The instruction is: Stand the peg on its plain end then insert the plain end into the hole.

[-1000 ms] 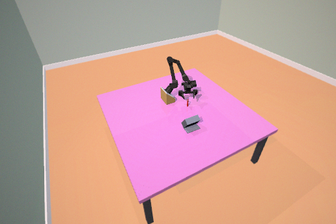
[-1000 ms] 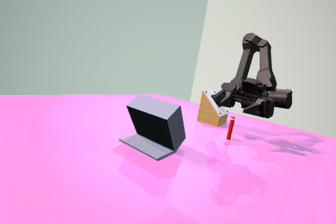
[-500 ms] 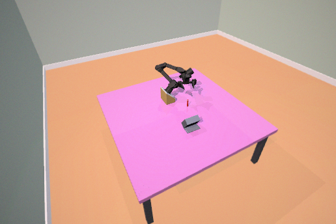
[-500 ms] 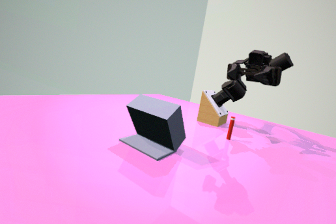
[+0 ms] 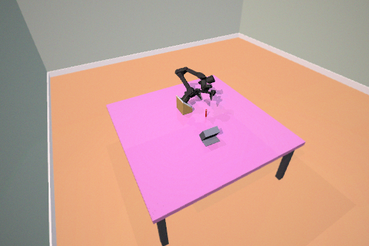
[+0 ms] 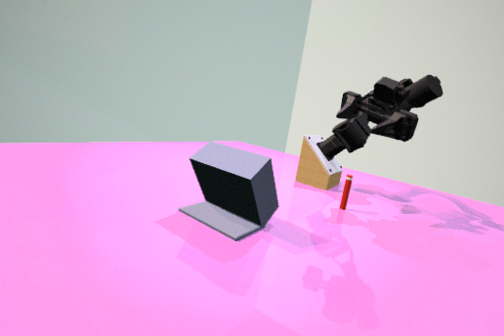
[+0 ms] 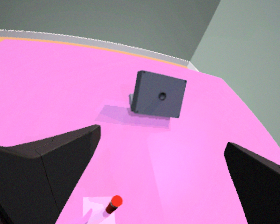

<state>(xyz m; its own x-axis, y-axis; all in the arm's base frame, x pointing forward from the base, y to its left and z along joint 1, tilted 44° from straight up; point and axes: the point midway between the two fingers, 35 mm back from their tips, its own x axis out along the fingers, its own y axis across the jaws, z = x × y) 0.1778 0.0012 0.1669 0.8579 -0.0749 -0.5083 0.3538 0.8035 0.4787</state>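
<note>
My gripper tip is now 140 mm above the red peg, 10 mm to the right of it and 10 mm past it. From my gripper tip the other things lie so: flat grey foot plate (260 mm ahead, 200 mm below, 130 mm to the right); grey sloped panel (240 mm ahead, 140 mm below, 130 mm to the right).
</note>
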